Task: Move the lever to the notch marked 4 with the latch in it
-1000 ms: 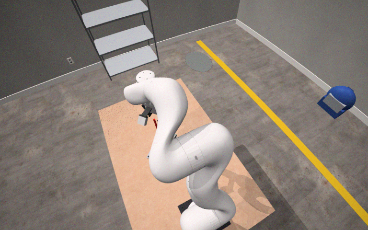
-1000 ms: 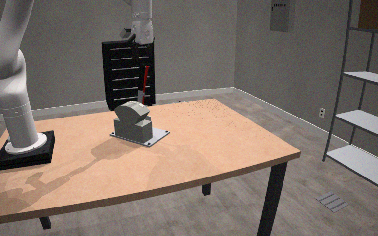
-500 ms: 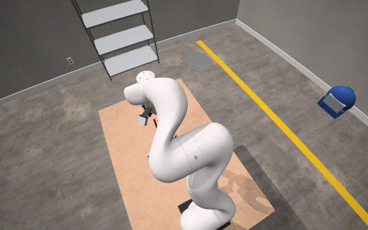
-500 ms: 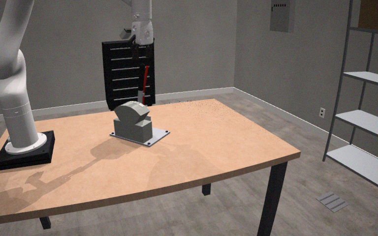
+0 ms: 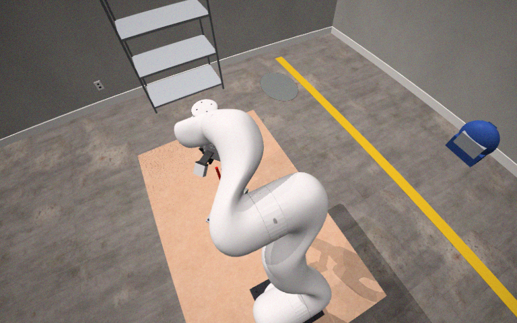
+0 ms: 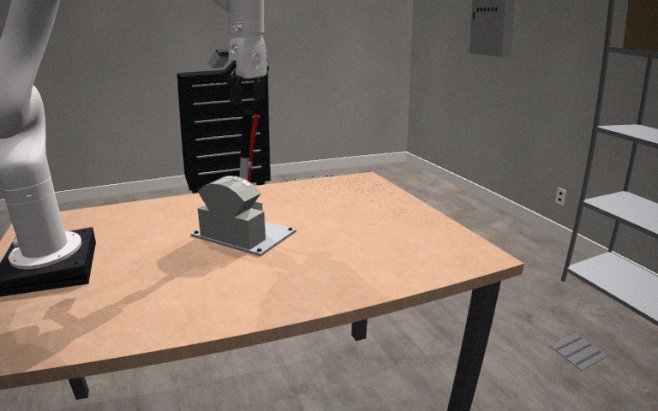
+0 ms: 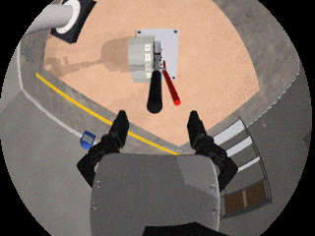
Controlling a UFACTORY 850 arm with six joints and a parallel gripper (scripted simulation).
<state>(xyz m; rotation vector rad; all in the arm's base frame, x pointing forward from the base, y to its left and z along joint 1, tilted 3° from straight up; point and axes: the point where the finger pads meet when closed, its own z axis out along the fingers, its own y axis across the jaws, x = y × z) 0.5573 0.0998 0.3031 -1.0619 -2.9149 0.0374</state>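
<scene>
My hand is 2 cm to the right of the red bar and 18 cm above it.
</scene>
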